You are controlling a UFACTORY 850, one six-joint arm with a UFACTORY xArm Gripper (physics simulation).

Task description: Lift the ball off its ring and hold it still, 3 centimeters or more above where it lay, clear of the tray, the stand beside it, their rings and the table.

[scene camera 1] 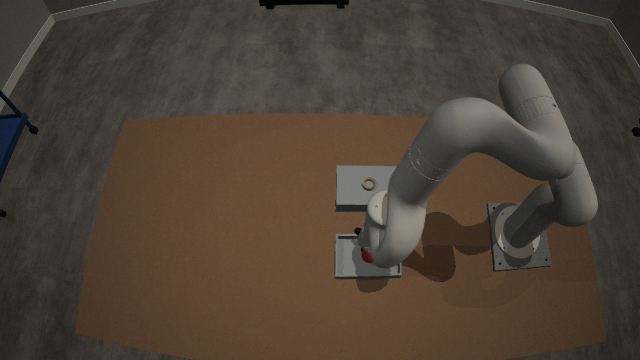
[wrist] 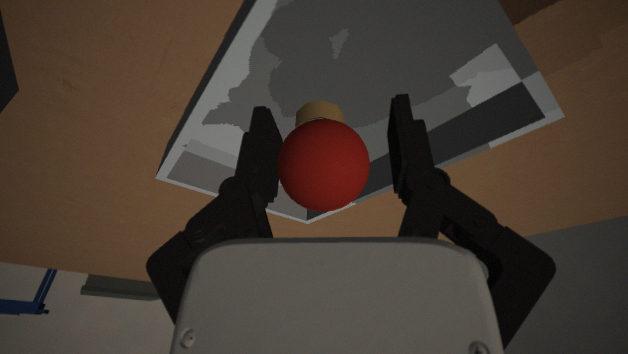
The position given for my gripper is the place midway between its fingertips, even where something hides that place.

I see my gripper [wrist: 331, 119], a red ball [wrist: 323, 165], a grey tray [scene camera 1: 349, 264] and a grey stand [scene camera 1: 355, 185].
The grey tray is seen too in the wrist view [wrist: 470, 78].
